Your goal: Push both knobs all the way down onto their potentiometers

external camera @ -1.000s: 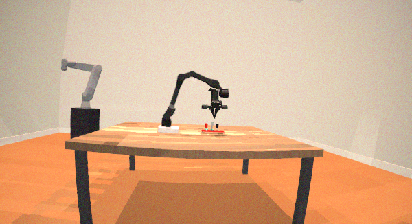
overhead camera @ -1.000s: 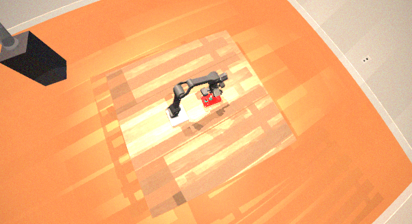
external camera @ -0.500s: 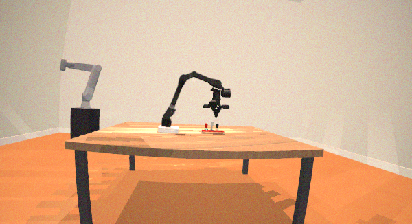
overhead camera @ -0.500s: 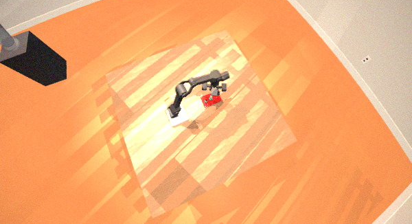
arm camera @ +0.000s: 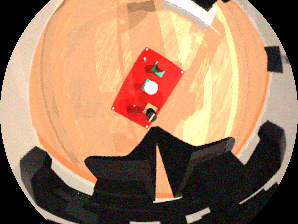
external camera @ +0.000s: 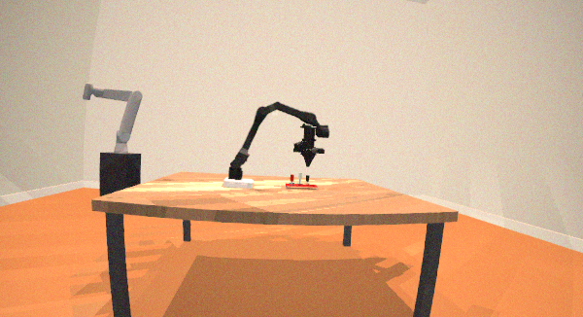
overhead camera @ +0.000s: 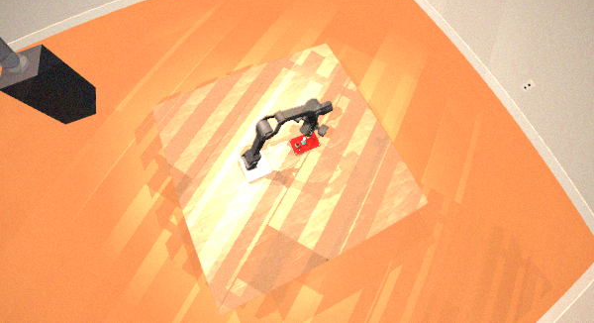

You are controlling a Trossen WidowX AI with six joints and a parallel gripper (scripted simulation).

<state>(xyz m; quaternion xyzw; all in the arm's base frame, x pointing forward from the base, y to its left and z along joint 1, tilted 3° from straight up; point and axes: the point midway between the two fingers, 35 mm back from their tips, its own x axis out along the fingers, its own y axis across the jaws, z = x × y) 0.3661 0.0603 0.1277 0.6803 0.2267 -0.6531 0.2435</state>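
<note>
My gripper tip is 6 cm above the black knob. From my gripper tip the other things lie so: red knob 8 cm behind, 6 cm below, 3 cm to the right.
</note>
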